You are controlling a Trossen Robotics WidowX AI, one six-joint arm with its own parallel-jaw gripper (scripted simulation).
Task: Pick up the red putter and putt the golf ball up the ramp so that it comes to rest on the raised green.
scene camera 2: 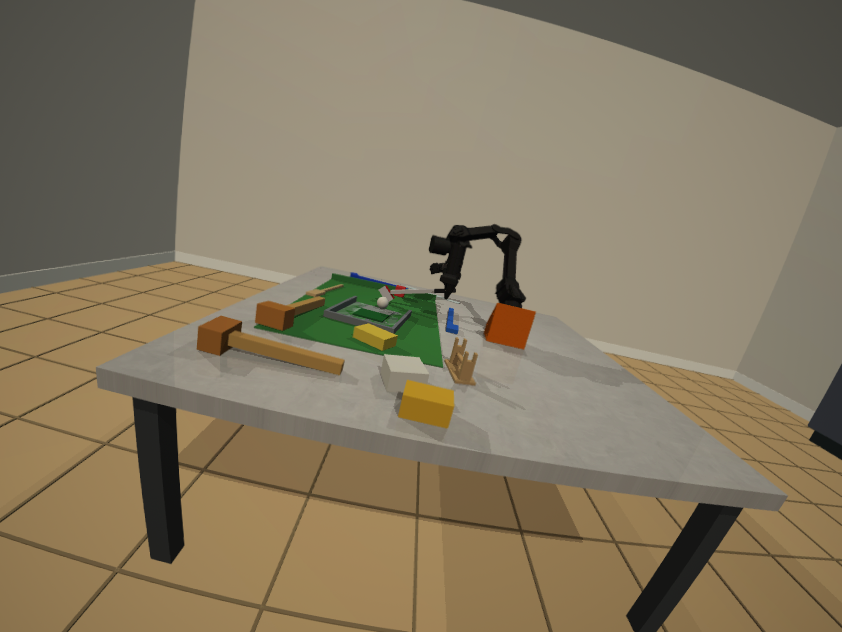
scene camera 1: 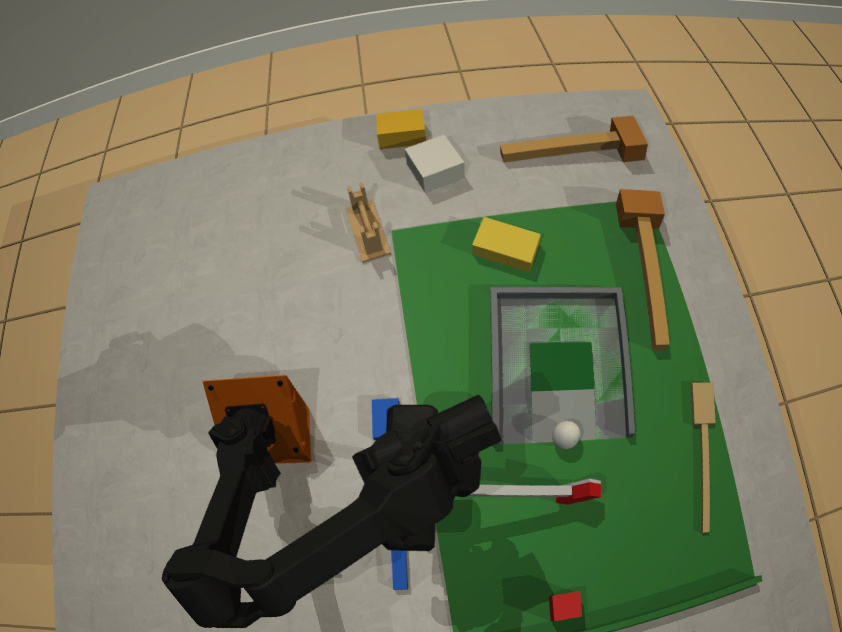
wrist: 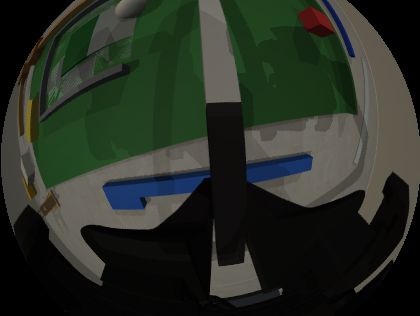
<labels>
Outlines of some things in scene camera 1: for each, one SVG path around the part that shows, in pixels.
My gripper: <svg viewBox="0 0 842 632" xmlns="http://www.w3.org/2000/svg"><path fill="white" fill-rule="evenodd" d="M435 524L414 536L393 537L382 543L382 545L388 550L431 551L435 548ZM479 452L455 463L463 480L456 497L466 497L478 489L481 479ZM386 433L399 428L416 431L429 426L426 419L437 414L438 409L430 405L391 406L387 409Z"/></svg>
A thin wooden paddle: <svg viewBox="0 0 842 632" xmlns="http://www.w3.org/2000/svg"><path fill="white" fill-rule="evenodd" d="M703 382L691 383L692 425L700 426L701 533L710 532L708 425L714 425L716 421L713 383Z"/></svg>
A white block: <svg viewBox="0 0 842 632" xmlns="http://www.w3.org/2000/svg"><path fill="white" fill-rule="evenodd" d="M445 134L405 149L407 165L424 193L465 177L464 161L447 140Z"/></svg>
</labels>
